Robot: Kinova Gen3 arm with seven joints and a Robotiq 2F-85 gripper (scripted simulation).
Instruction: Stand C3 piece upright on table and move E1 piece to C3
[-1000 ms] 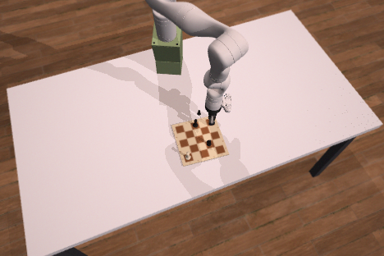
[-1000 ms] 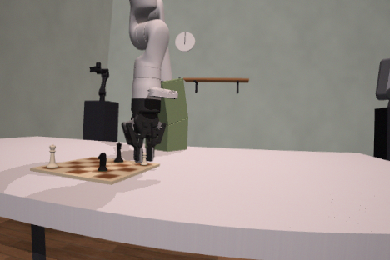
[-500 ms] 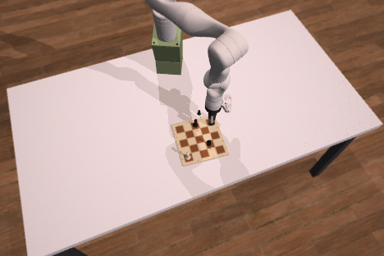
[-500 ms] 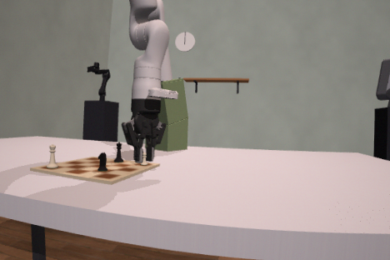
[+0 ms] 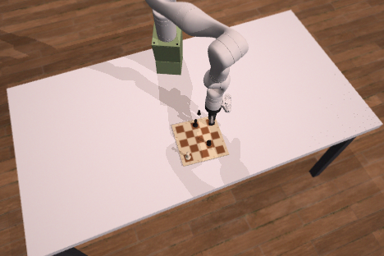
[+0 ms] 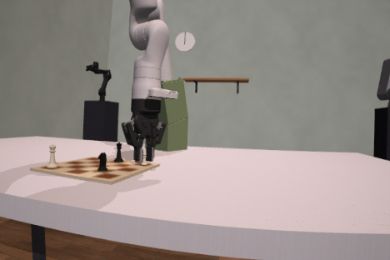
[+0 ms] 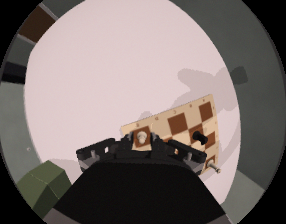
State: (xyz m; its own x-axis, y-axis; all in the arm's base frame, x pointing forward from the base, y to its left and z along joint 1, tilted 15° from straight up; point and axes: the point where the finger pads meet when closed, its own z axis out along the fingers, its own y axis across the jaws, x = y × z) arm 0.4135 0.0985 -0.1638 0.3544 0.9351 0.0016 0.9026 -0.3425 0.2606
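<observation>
Now: hand 1 cm above the white pawn. From my hand the other things lie so: black pawn (6 cm behind, 4 cm to the right, 2 cm below); then black piece (8 cm to the right); then chessboard (8 cm to the right, 7 cm ahead, 3 cm below).
</observation>
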